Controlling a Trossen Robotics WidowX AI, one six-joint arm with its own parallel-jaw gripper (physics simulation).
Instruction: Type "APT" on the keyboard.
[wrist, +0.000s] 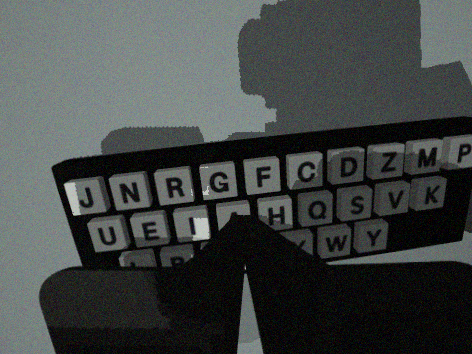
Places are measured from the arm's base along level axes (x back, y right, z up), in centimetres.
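Where they show: gripper, fingertip midpoint: (243, 225).
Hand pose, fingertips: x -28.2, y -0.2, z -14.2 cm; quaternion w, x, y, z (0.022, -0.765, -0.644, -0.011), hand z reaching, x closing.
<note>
Things, the pixels of their top centre, and the offset from my fingertips. "spot": a spot on its surface instead. Level surfaces: height alone.
- black keyboard, surface spot: (425, 227) spot: dz -1.0, dx +2.6, dy +9.3 cm
- P key, top centre: (463, 153) dz -0.4, dx -1.3, dy +10.6 cm
- grey surface, surface height: dz -2.1 cm
- H, surface spot: (275, 212) spot: dz -0.4, dx -0.1, dy +1.5 cm
A black keyboard (425, 227) with light letter keys lies tilted across the wrist view. The A key (233, 209) is in the middle row between I and H; its lower part is hidden behind the fingertips. The P key (461, 151) is at the right end of the top row, partly cut off by the view's edge. The T key cannot be made out; part of the bottom row is hidden behind the fingers. My gripper (243, 225) is shut and empty, with its tips over the lower part of the A key. Whether they touch it cannot be told.
The keyboard rests on a grey surface (100, 75). Dark shadows of the arm fall behind the keyboard and over several keys on its right. Other keys, such as I (192, 226) and H (275, 212), stand close on either side of the fingertips.
</note>
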